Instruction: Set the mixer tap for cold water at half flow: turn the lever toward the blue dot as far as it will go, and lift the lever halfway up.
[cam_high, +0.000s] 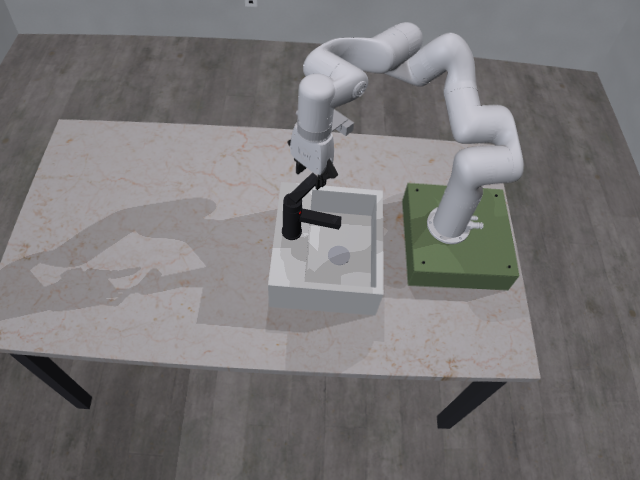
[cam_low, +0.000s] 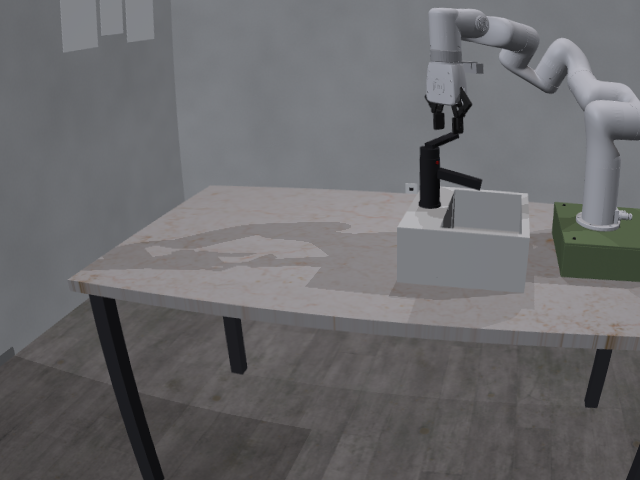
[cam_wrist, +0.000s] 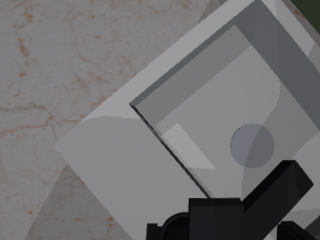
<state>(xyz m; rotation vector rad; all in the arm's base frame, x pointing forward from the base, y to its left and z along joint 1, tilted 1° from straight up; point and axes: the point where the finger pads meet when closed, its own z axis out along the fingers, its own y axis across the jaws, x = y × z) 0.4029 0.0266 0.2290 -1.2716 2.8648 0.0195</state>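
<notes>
Now: the lever 4 cm below my hand, 2 cm to the left of it and 1 cm ahead of it. Also, from my hand: white sink (28 cm below, 8 cm behind, 5 cm to the left).
</notes>
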